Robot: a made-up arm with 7 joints.
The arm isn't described. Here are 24 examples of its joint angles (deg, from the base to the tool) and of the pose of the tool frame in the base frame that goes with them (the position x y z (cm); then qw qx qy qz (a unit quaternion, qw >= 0)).
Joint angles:
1: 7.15 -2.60 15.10 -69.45 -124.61 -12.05 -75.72
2: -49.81 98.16 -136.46 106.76 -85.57 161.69 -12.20
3: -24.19 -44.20 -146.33 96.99 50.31 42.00 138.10
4: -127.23 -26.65 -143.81 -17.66 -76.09 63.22 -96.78
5: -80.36 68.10 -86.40 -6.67 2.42 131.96 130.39
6: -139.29 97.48 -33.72 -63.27 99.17 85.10 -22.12
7: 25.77 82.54 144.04 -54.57 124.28 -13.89 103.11
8: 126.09 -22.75 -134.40 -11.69 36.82 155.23 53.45
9: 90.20 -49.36 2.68 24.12 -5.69 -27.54 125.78
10: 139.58 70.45 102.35 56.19 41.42 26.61 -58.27
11: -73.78 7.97 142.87 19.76 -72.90 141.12 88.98
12: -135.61 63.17 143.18 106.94 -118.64 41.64 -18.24
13: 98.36 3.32 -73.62 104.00 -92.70 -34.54 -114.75
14: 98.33 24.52 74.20 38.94 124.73 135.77 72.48
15: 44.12 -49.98 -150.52 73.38 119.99 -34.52 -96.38
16: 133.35 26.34 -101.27 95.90 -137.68 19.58 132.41
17: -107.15 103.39 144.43 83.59 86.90 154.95 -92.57
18: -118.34 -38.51 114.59 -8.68 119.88 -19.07 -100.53
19: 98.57 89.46 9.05 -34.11 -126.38 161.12 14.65
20: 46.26 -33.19 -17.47 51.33 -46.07 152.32 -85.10
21: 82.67 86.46 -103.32 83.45 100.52 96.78 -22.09
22: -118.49 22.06 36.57 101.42 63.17 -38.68 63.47
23: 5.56 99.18 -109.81 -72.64 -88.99 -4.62 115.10
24: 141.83 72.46 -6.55 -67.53 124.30 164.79 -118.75
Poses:
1: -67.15 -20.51 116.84 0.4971 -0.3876 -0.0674 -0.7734
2: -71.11 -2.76 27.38 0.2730 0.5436 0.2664 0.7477
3: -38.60 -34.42 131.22 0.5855 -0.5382 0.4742 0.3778
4: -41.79 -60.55 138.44 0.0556 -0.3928 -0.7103 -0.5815
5: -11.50 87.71 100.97 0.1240 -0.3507 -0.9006 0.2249
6: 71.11 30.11 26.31 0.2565 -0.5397 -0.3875 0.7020
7: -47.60 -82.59 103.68 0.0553 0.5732 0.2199 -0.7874
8: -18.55 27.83 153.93 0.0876 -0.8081 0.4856 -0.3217
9: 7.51 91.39 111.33 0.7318 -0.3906 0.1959 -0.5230
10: 23.37 -92.61 83.02 0.6062 -0.6069 0.3093 -0.4105
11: -19.01 19.39 164.67 0.3516 0.7066 -0.5524 0.2682
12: 63.53 33.42 24.58 0.0486 0.7296 0.1584 -0.6635
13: 73.32 26.18 115.35 0.2124 -0.6380 0.3597 0.6469
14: -33.79 -44.76 138.77 0.2073 -0.2268 0.9483 0.0786
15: 52.50 -38.11 142.93 0.7490 -0.3634 -0.5406 0.1214
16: 72.31 39.03 115.41 0.5066 -0.0168 -0.5146 -0.6916
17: 25.69 20.24 14.05 0.3097 -0.7004 -0.6417 0.0420
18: -40.83 -34.38 167.24 0.1614 -0.0603 0.9428 -0.2853
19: 3.61 -76.80 28.03 0.3288 0.0993 0.4090 0.8454
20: 57.46 39.62 125.68 0.2687 0.2125 0.9391 -0.0269
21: 64.10 -49.22 63.34 0.0700 0.6381 0.3255 -0.6942
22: 19.51 -47.47 103.04 0.3189 0.2851 0.6357 -0.6426
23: -53.45 43.98 88.42 0.9268 -0.2564 0.1265 -0.2434
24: 49.65 -58.26 55.19 0.0221 0.6727 0.6352 -0.3789
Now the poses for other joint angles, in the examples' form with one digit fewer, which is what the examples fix.
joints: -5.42 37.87 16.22 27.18 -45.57 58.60 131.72
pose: -54.4 6.0 161.5 0.370 0.806 -0.353 -0.296
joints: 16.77 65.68 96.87 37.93 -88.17 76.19 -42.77
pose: -104.5 -16.4 93.5 0.456 -0.088 0.861 0.206
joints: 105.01 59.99 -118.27 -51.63 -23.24 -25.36 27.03
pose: -22.7 -69.0 122.1 0.369 0.243 -0.018 -0.897
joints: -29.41 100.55 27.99 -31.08 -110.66 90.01 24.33
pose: -68.9 27.6 8.0 0.842 -0.270 0.393 0.253
